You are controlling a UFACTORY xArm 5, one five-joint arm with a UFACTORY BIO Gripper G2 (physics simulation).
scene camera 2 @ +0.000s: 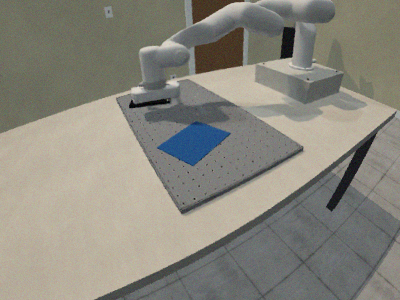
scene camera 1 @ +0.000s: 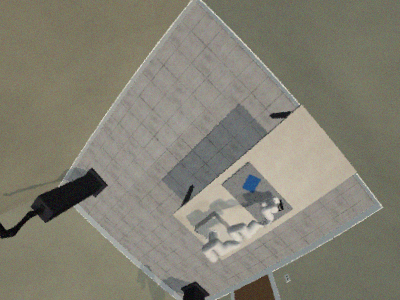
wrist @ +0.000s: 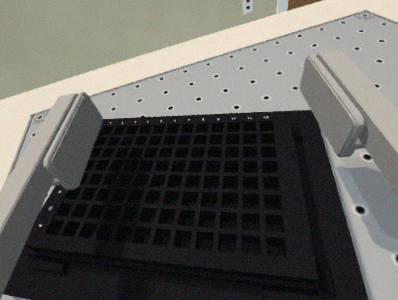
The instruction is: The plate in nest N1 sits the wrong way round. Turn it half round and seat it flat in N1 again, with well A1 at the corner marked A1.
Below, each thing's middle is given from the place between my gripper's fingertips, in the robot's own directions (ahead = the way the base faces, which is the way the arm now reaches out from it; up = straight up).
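Scene:
Relative to the black well plate (wrist: pixel 213 197), my gripper is 2 cm to the right of it, 2 cm short of it and 4 cm above it. Counted from my hand, black nest N1 (wrist: pixel 331 240) is 2 cm to the left, 2 cm ahead and 5 cm below; the flat blue rectangle (scene camera 2: pixel 190 145) is 38 cm to the left of my hand, 1 cm behind it and 5 cm below it. Going by their middles, the flat blue rectangle is the farthest from my gripper of the things named here.

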